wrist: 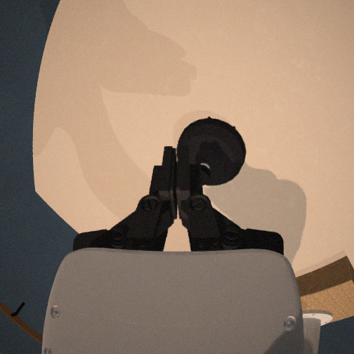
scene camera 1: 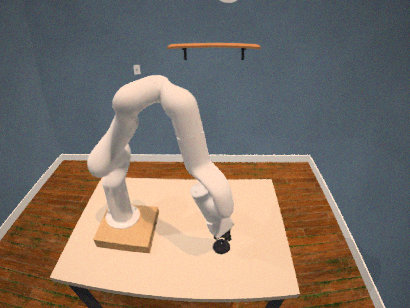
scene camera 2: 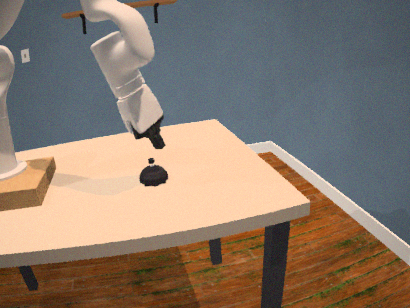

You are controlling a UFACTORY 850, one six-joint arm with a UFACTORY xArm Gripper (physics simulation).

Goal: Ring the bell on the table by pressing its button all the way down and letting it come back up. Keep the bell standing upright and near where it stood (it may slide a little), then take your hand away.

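A dark dome-shaped bell stands upright on the light table. Its small button stands up on top in scene camera 2; in the wrist view it is mostly hidden by the right finger. My gripper is shut, with nothing between its fingers. In scene camera 2 the fingertips are above the bell and a little to the right of its button, apart from it. In the wrist view the fingers overlap the bell's left edge. In scene camera 1 the fingertips are close behind the bell and partly hidden.
The table bears the arm's wooden base block on the left, well apart from the bell. An orange wall shelf is high on the back wall. The arm's shadow lies across the table.
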